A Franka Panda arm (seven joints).
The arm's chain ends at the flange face. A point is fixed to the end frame.
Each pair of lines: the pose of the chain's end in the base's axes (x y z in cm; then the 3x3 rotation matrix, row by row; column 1 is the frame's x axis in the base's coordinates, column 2 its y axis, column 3 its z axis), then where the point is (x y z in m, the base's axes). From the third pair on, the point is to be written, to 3 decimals.
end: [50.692, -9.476, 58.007], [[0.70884, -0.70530, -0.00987], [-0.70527, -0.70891, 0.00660], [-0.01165, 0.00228, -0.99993]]
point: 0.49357 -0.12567 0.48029
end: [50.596, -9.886, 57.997], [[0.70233, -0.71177, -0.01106], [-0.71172, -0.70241, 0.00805], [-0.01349, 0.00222, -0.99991]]
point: 0.49220 -0.12951 0.48017
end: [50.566, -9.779, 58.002], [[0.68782, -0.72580, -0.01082], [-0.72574, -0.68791, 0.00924], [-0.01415, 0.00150, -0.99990]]
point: 0.491 -0.128 0.480
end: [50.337, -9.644, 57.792], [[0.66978, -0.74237, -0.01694], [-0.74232, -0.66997, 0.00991], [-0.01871, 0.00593, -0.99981]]
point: 0.488 -0.126 0.478
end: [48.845, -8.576, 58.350], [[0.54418, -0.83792, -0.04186], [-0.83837, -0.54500, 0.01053], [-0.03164, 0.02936, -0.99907]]
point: 0.466 -0.113 0.484
